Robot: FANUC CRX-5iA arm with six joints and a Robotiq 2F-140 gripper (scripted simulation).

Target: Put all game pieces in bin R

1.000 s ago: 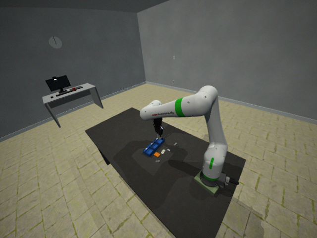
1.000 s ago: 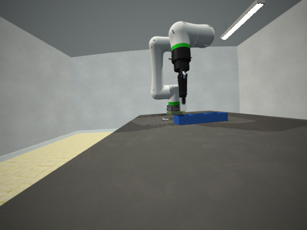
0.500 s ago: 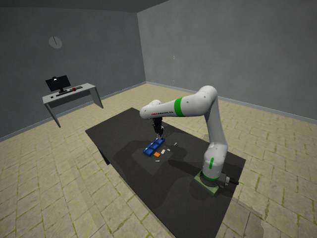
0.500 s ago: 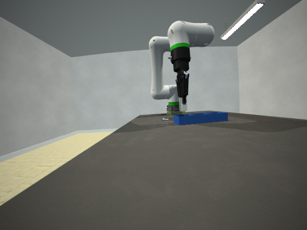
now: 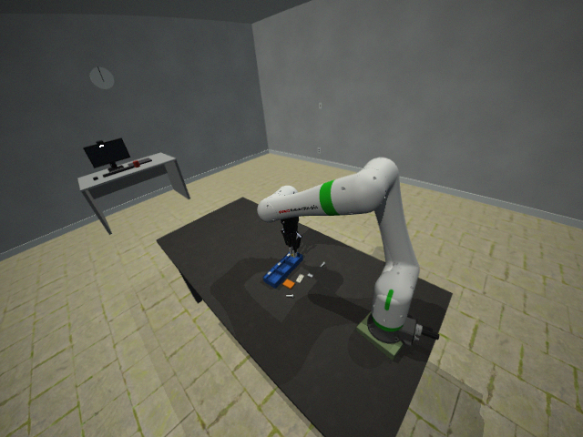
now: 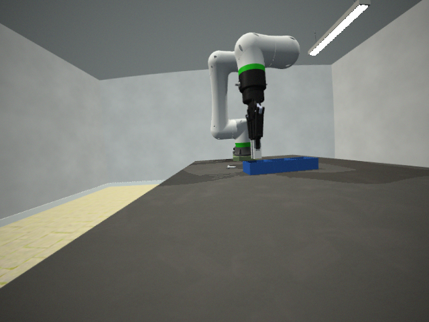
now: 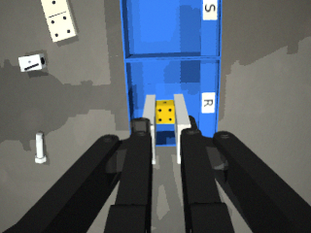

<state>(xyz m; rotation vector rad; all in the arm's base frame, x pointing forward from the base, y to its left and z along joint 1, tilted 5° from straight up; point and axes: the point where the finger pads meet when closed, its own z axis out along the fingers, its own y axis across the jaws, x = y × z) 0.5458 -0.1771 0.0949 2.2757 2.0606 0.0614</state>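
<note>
The white domino lies 9 cm behind my hand, 9 cm to the left of it and 8 cm below it. Round my hand: pale grey piece: 13 cm behind, 6 cm to the left, 7 cm below; yellow die: 3 cm below; blue bin: 2 cm ahead, 8 cm to the left, 6 cm below.
</note>
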